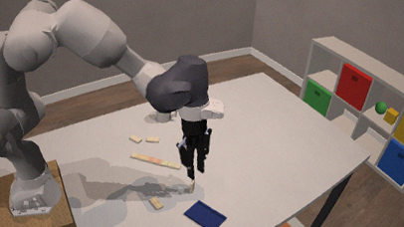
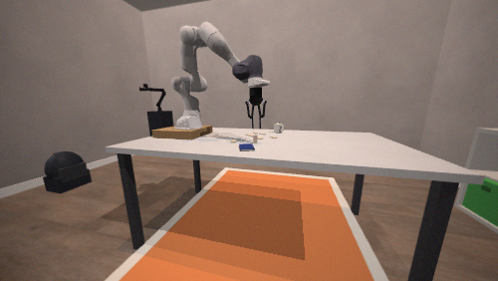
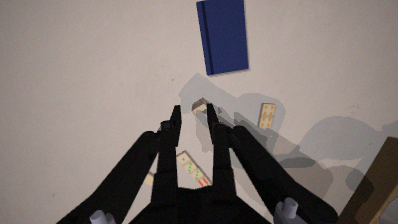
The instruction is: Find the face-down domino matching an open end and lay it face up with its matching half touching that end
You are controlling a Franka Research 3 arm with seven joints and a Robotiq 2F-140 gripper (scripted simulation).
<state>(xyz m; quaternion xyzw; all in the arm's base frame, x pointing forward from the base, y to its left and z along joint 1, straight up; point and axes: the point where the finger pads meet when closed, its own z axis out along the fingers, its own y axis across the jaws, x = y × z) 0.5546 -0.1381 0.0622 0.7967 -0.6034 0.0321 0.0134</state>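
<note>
The blue book lies 20 mm behind my hand, 130 mm to the right of it and 120 mm below it. The rest, counted from my hand: cream domino 80 mm ahead, 210 mm to the left, 120 mm below; white mug 80 mm ahead, 460 mm to the left, 90 mm below.
</note>
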